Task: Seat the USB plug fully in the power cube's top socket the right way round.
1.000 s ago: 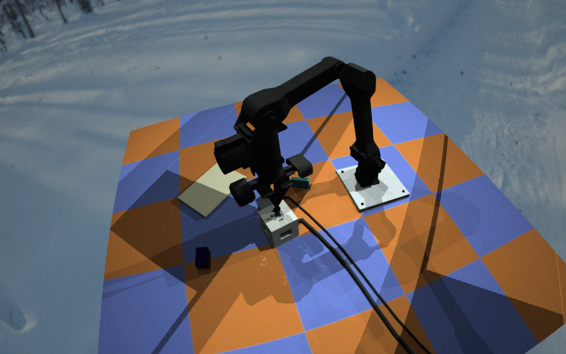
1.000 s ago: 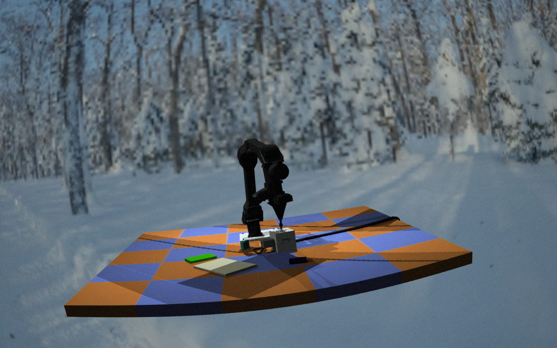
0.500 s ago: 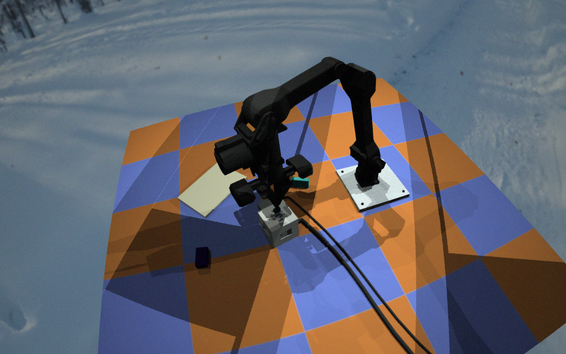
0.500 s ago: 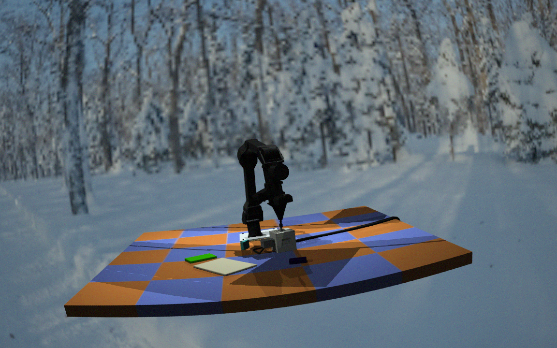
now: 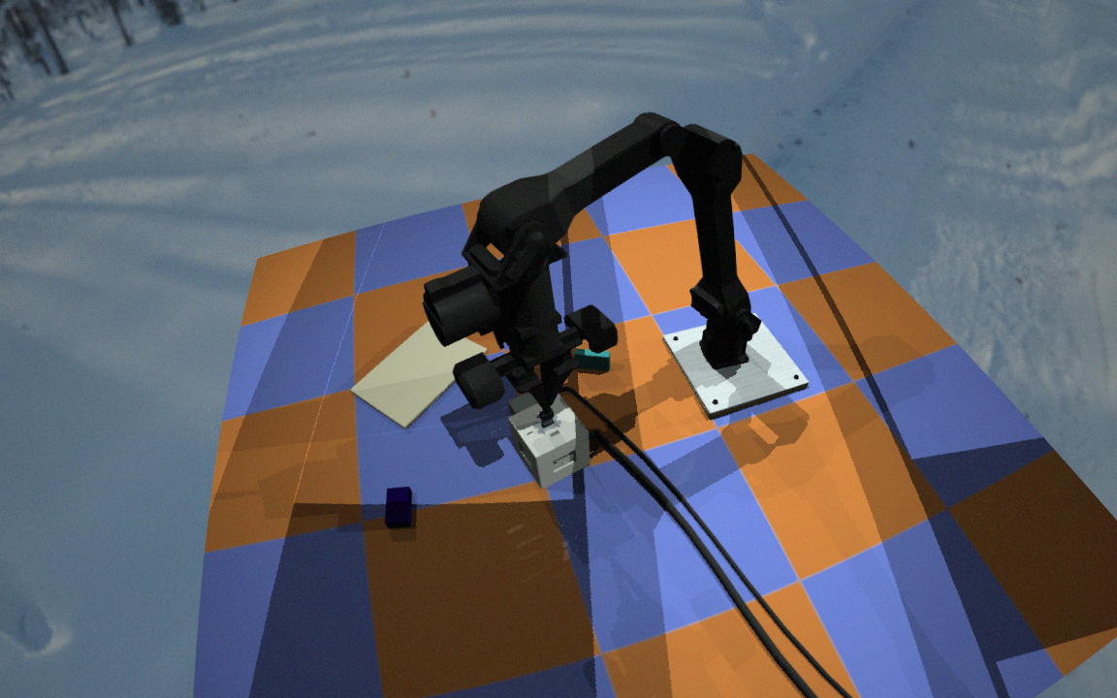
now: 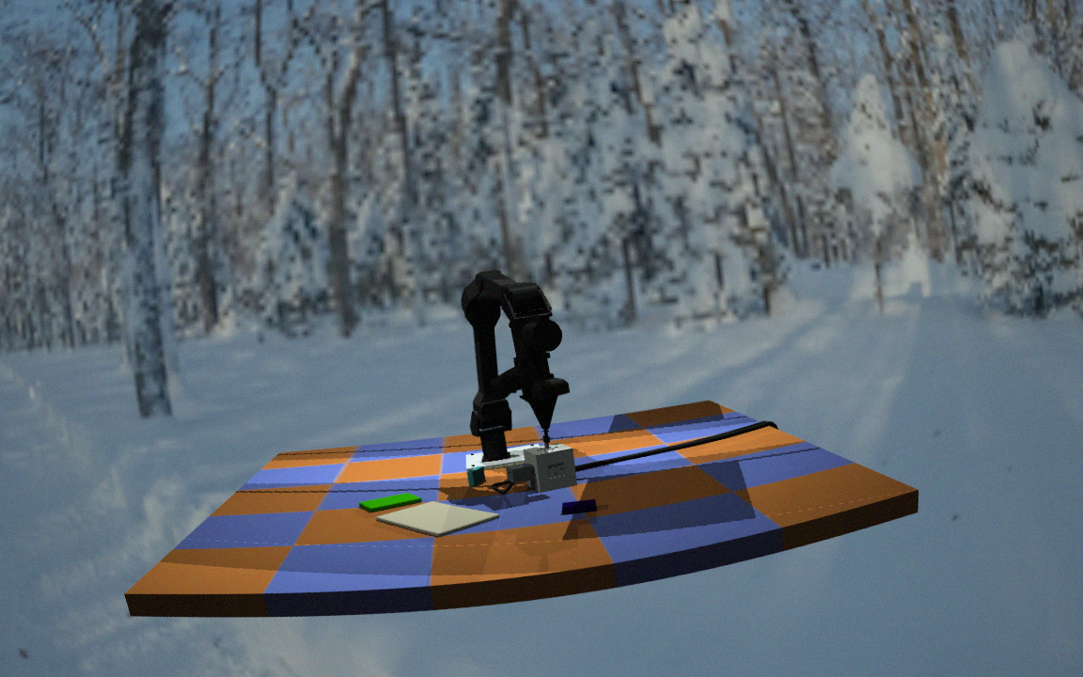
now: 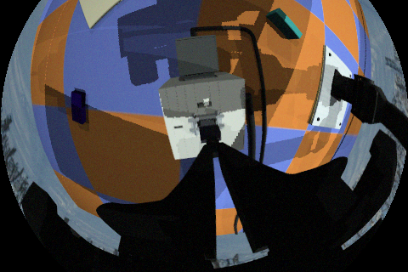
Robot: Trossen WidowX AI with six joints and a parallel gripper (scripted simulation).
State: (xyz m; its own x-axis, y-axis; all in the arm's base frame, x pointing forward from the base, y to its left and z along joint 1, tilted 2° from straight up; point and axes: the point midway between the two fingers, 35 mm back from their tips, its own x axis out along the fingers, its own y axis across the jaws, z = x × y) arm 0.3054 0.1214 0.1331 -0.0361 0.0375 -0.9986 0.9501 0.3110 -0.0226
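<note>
Now: the dark USB plug 20 mm below my gripper tip. Also, from my gripper tip: dark blue block (220 mm ahead, 110 mm below, 40 mm to the left); then teal block (150 mm to the right, 100 mm below, 90 mm behind); then beige flat pad (220 mm to the right, 180 mm ahead, 110 mm below).
</note>
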